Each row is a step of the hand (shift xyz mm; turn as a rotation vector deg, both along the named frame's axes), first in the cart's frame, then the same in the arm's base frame.
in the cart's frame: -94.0 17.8 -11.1 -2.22 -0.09 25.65
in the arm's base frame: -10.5 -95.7 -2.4 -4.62 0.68 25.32
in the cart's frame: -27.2 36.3 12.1 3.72 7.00 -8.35
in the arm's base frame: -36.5 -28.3 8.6 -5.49 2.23 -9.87
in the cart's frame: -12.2 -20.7 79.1 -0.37 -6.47 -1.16
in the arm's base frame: 6.1 -1.7 82.4 6.58 -0.02 0.08
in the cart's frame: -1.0 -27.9 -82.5 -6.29 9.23 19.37
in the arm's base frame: 42.9 -8.2 -75.3 -12.37 -4.75 18.01
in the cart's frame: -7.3 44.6 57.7 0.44 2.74 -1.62
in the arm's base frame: -54.2 -4.1 49.2 -2.41 0.05 -2.13
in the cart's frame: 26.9 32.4 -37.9 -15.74 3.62 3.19
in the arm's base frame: -26.0 20.0 -46.2 -3.33 -15.51 4.41
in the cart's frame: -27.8 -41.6 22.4 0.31 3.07 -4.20
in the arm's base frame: 38.0 -22.0 32.8 -2.24 -0.39 -4.69
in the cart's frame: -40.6 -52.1 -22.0 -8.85 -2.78 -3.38
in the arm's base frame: 57.3 -38.8 -7.0 3.82 -8.94 -1.70
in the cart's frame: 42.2 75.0 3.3 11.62 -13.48 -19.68
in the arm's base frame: -76.4 36.6 -15.5 16.32 10.31 -18.21
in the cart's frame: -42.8 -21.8 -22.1 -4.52 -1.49 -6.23
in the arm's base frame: 27.8 -43.3 -12.3 2.87 -5.07 -5.25
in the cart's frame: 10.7 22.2 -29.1 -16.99 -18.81 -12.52
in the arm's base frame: -16.9 5.7 -33.7 21.68 -16.85 -6.72
